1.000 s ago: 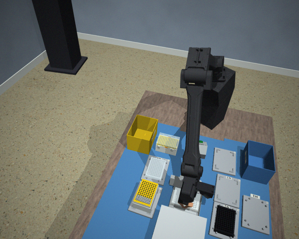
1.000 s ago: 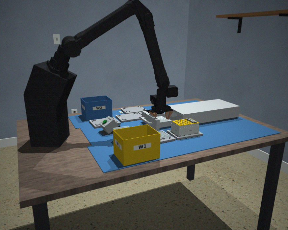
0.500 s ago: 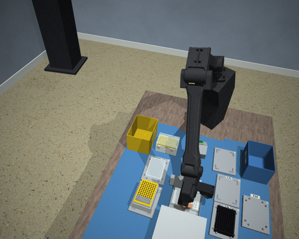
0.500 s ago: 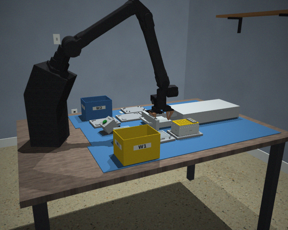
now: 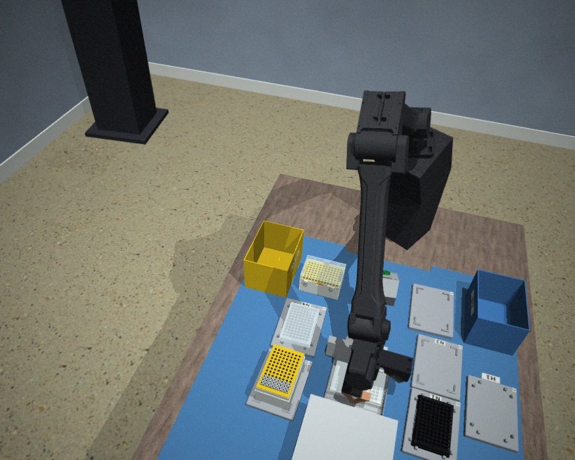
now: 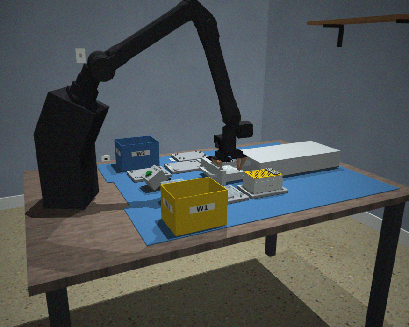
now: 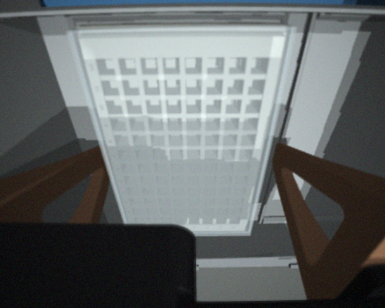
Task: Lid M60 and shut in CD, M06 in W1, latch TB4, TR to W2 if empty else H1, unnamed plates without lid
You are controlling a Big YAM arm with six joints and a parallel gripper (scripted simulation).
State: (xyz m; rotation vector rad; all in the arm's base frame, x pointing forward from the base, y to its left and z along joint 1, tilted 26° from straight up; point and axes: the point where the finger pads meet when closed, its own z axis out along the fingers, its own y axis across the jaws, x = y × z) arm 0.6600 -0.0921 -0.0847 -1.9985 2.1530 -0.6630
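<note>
The clear plate lid lies right at my hand. The rest, counted from my hand: cooler drawer (20 mm ahead); then nest N2 (190 mm to the right, 30 mm ahead, 20 mm below); then white assay plate (right at my hand).
</note>
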